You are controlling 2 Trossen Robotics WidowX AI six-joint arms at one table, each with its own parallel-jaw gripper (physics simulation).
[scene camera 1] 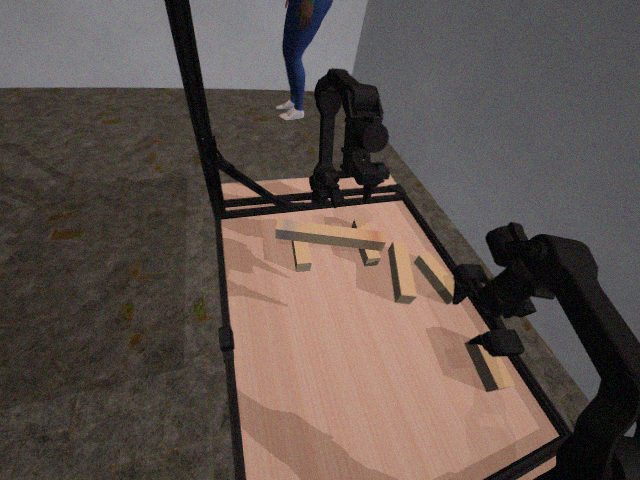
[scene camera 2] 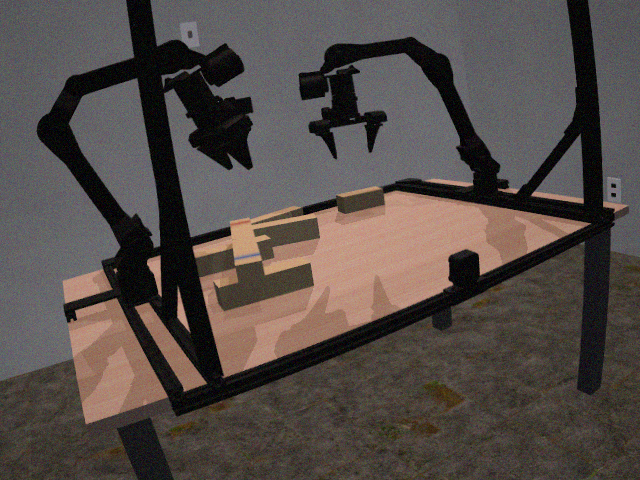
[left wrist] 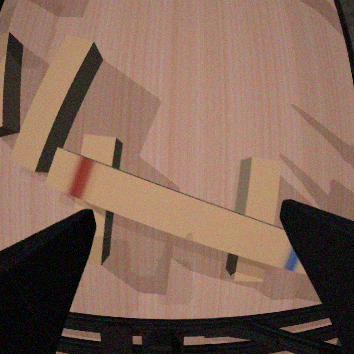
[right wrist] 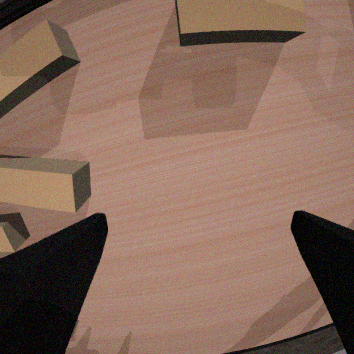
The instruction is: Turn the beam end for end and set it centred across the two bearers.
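Where they show: left gripper, fingertip midpoint: [scene camera 1: 350, 205] [scene camera 2: 240, 168] [left wrist: 188, 214]; right gripper, fingertip midpoint: [scene camera 1: 462, 322] [scene camera 2: 353, 155] [right wrist: 201, 222]; left arm's base, origin of the base link: [scene camera 1: 319, 198] [scene camera 2: 140, 299] [left wrist: 162, 344]; right arm's base, origin of the base link: [scene camera 2: 486, 193].
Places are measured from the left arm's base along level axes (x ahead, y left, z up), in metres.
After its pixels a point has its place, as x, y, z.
Observation:
The long beam [scene camera 1: 330, 235] @(0.237, -0.044, 0.068) [scene camera 2: 245, 240] @(0.214, -0.057, 0.069) [left wrist: 170, 205] @(0.234, -0.007, 0.069) lies flat across two bearers, slanted to them in the left wrist view. A red band is near its left end there, a blue band near its right end, partly behind a finger. The red-end bearer [scene camera 1: 370, 256] @(0.308, 0.075, 0.025) [scene camera 2: 214, 262] @(0.184, 0.079, 0.005) [left wrist: 98, 148] @(0.299, 0.086, 0.025) and the blue-end bearer [scene camera 1: 302, 256] @(0.268, -0.136, 0.025) [scene camera 2: 289, 280] @(0.247, -0.153, 0.003) [left wrist: 265, 185] @(0.257, -0.134, 0.025) stand apart under it; both ends overhang. My left gripper [scene camera 1: 351, 203] @(0.245, -0.014, 0.196) [scene camera 2: 240, 167] @(0.245, -0.014, 0.196) [left wrist: 188, 214] @(0.245, -0.014, 0.196) is open and empty above the beam. My right gripper [scene camera 1: 462, 322] @(0.595, 0.138, 0.150) [scene camera 2: 353, 154] @(0.595, 0.138, 0.150) [right wrist: 201, 222] @(0.595, 0.138, 0.150) is open and empty, high above the table.
A loose block [scene camera 1: 405, 273] @(0.392, 0.156, 0.031) [scene camera 2: 289, 231] @(0.390, 0.131, 0.010) [left wrist: 52, 100] @(0.365, 0.156, 0.031) [right wrist: 40, 187] @(0.424, 0.147, 0.031) lies close to the beam's red end. A second block [scene camera 1: 435, 277] @(0.420, 0.258, 0.018) [right wrist: 30, 57] @(0.465, 0.283, 0.025) lies beyond it, near the frame rail. A third block [scene camera 1: 491, 367] @(0.694, 0.249, 0.028) [scene camera 2: 360, 200] @(0.666, 0.244, 0.009) [right wrist: 240, 17] @(0.675, 0.255, 0.028) lies farther off. An upright post [scene camera 2: 168, 180] @(0.027, -0.374, 0.246) rises beside the left arm.

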